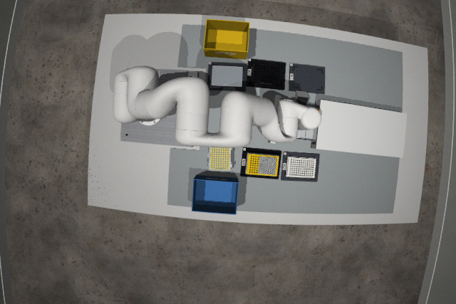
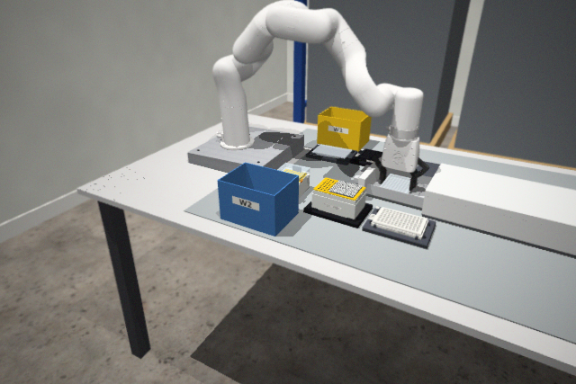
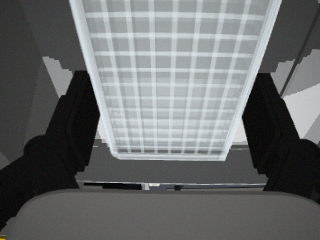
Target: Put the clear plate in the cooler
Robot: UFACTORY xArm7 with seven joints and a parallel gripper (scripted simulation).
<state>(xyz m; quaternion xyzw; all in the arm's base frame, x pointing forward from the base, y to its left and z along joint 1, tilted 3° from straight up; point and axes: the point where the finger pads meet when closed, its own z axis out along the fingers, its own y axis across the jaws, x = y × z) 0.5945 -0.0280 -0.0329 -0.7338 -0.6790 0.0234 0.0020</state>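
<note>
Now: the clear plate 10 mm below my hand. The rest, counted from my hand: drawer (30 mm ahead, 10 mm below); white plate (190 mm to the right, 50 mm ahead, 20 mm below); cooler CD (170 mm ahead, 10 mm to the right).
</note>
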